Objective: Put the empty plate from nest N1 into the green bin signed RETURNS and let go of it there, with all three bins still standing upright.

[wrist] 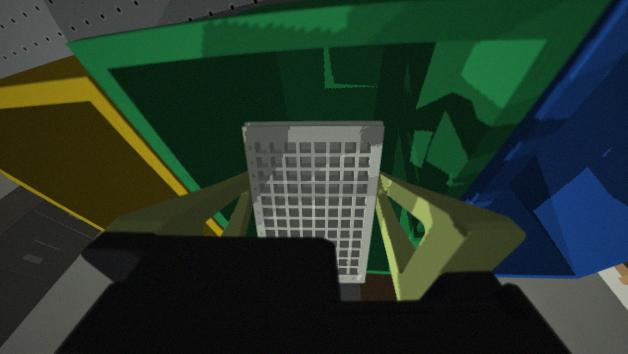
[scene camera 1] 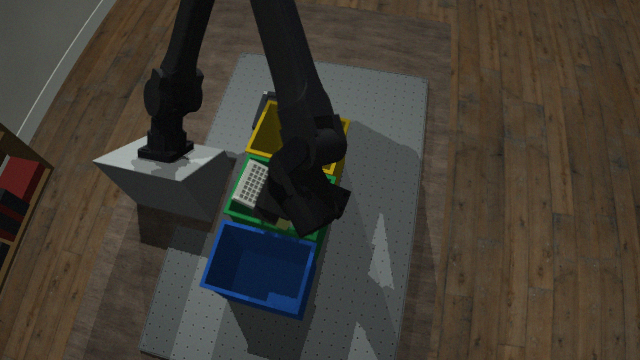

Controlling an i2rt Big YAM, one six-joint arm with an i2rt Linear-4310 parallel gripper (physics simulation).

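Places are measured from the arm's base along level axes (x ahead, y left, z up), in centimetres.
Pixels of known places: gripper, fingertip midpoint: (wrist: 314, 177); arm's base, origin of the base link: (scene camera 1: 166, 152).
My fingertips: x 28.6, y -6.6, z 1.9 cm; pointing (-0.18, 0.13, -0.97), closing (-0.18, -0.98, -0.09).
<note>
Ahead of a thing's pixels: the offset from my fingertips to its middle. "pt": to the spot under its first point. Level surfaces: height alone.
The empty plate @[dx -2.1, dy +0.2, dz +1.5 cm] (scene camera 1: 250, 182) (wrist: 320, 175), a pale grey-white piece with a grid of square wells, is between the two olive fingers of my gripper (scene camera 1: 266, 204) (wrist: 314, 177). The gripper is shut on its long sides. The plate shows within the opening of the green bin (scene camera 1: 242, 218) (wrist: 165, 47), near its end toward the arm base; how deep it hangs is hard to tell. The green bin stands upright between the yellow bin @[dx +0.6, dy +12.8, dz -5.6 cm] (scene camera 1: 270, 120) (wrist: 50, 92) and the blue bin @[dx -0.6, dy -14.3, dz -5.6 cm] (scene camera 1: 212, 254) (wrist: 575, 200), both upright. The RETURNS sign and nest N1 do not show.
The bins stand close together on a perforated grey table @[dz -14.5 cm] (scene camera 1: 390, 100). The arm's pale pedestal (scene camera 1: 205, 175) stands left of them. A dark object @[pt dx -7.9, dy +17.9, dz +3.5 cm] (scene camera 1: 262, 107) shows behind the yellow bin. The forearm and wrist cover parts of the green and yellow bins in the scene view.
</note>
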